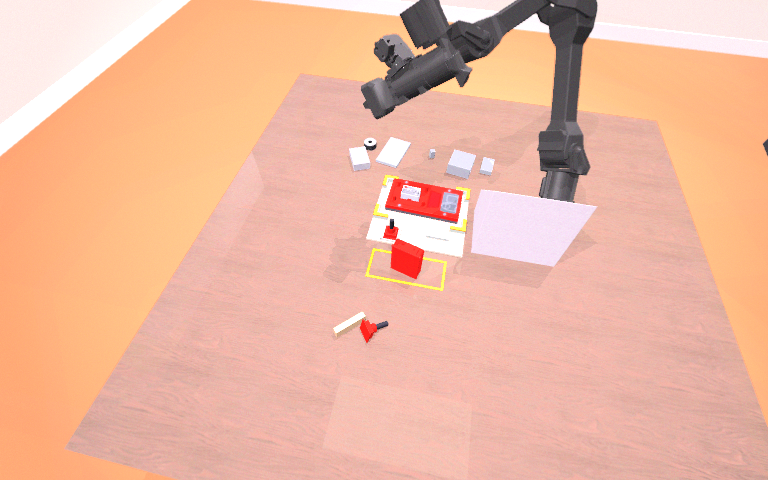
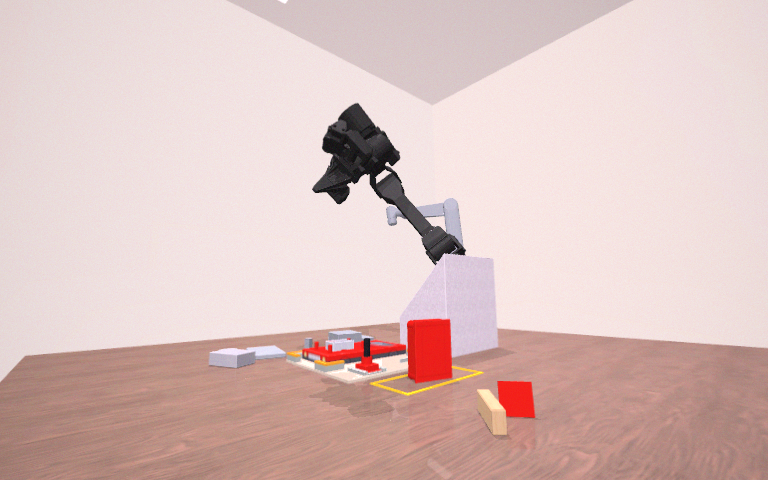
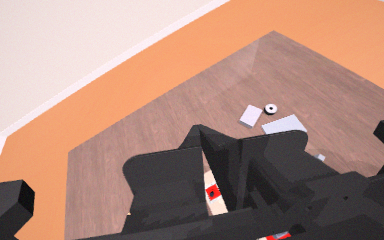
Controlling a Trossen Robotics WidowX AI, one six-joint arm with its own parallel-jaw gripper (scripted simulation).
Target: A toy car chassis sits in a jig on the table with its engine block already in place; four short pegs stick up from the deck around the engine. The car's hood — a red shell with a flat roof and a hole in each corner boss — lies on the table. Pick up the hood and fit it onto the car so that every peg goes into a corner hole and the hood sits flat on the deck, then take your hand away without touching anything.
my gripper: image 1 364,105; image 2 313,190; image 3 197,128
red hood: image 1; image 2; not seen in image 3 (hidden by my gripper)
same spot on red hood: (image 1: pixel 406 258) = (image 2: pixel 435 335)
